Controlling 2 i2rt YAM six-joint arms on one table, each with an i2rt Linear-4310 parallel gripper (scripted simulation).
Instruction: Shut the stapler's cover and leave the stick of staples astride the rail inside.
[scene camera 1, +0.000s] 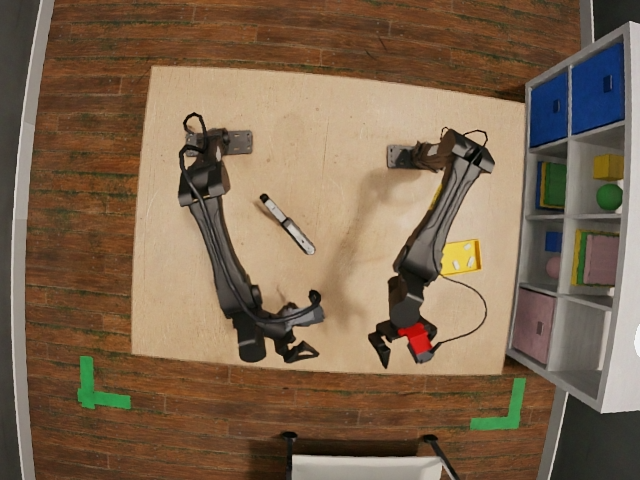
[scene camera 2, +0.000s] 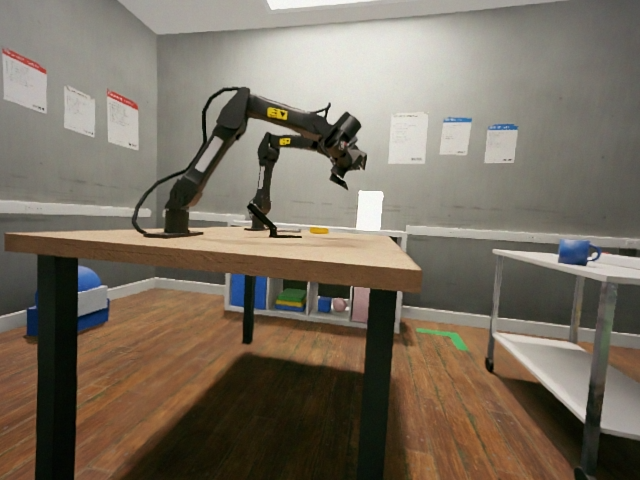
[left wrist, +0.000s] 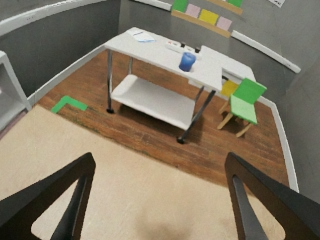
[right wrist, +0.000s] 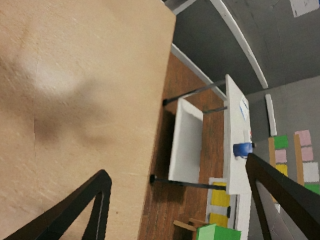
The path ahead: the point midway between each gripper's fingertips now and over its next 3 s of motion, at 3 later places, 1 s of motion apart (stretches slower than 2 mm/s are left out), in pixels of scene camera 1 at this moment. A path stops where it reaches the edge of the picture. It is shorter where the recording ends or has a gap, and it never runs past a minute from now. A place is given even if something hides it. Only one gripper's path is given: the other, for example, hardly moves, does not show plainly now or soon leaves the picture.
My left gripper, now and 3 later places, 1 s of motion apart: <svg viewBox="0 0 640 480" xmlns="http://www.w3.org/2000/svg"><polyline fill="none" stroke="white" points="403,360 388,249 390,180 460,306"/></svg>
